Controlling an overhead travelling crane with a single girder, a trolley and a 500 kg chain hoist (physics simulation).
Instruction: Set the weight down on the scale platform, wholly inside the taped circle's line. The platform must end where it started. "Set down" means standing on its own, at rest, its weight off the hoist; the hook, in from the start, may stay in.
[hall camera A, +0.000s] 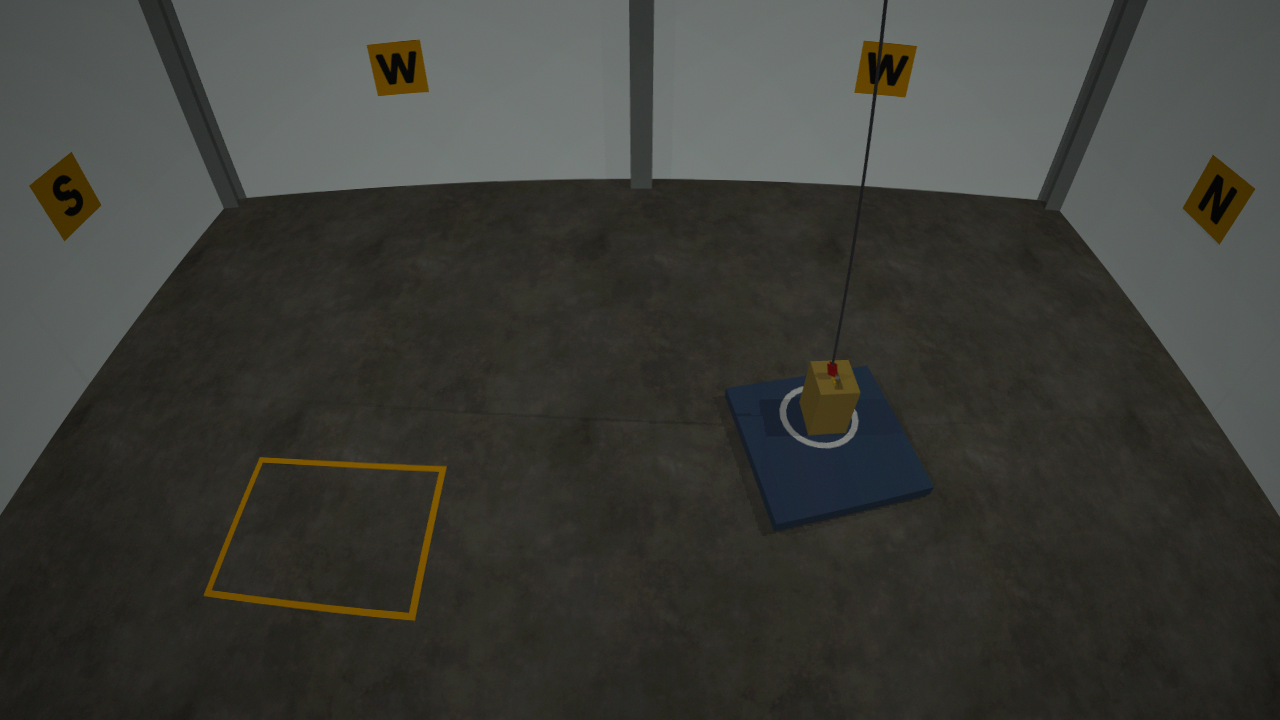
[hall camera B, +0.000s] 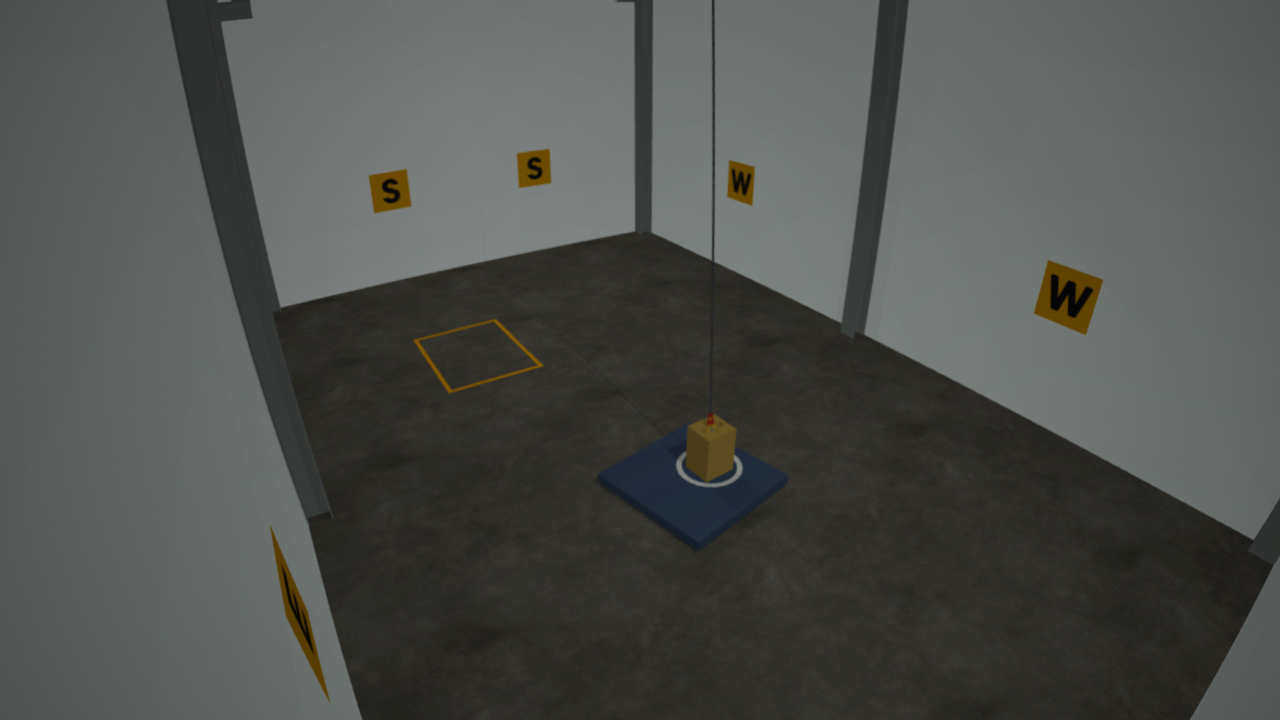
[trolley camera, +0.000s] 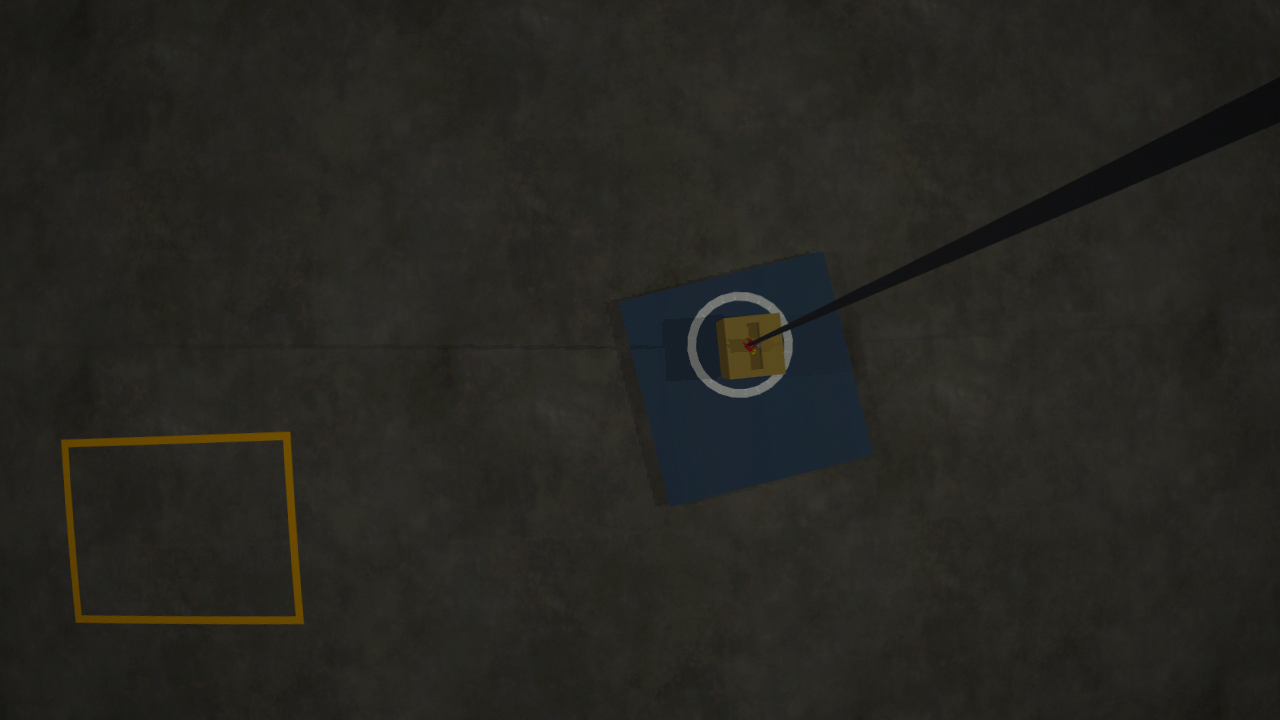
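Observation:
The yellow weight (hall camera A: 827, 414) (hall camera B: 709, 456) (trolley camera: 773, 360) is upright over the taped circle on the blue scale platform (hall camera A: 832, 488) (hall camera B: 693, 514) (trolley camera: 760, 447). Its underside is at or very close to the platform top; I cannot tell whether a small gap remains. The white taped circle (hall camera A: 784, 413) (hall camera B: 679, 467) (trolley camera: 691, 344) shows around it. The weight sits toward the circle's right side in the trolley view, where its top overlaps the line and hides its right base edge. My red hook (hall camera A: 832, 368) (hall camera B: 710, 419) (trolley camera: 750, 344) is in the weight's top, and the chain above looks straight.
A yellow-orange outlined rectangle (hall camera A: 324, 463) (hall camera B: 433, 366) (trolley camera: 183, 619) is on the floor, left of the platform in hall camera A and the trolley view. White walls with lettered signs and grey columns (hall camera A: 640, 89) (hall camera B: 872, 170) bound the hall.

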